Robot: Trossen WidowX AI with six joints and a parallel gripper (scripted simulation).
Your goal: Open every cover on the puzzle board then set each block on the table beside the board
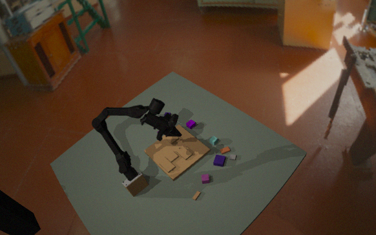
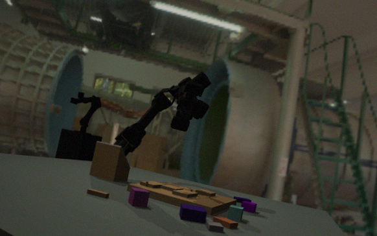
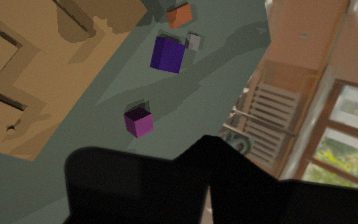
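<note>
The violet block lies 250 mm below my gripper tip, 220 mm ahead of it and 190 mm to the left of it. The rest, counted from my gripper tip: teal block (240 mm below, 210 mm ahead, 20 mm to the right); then magenta block (240 mm below, 170 mm to the right, 30 mm behind); then orange block (260 mm below, 200 mm ahead, 120 mm to the right).
</note>
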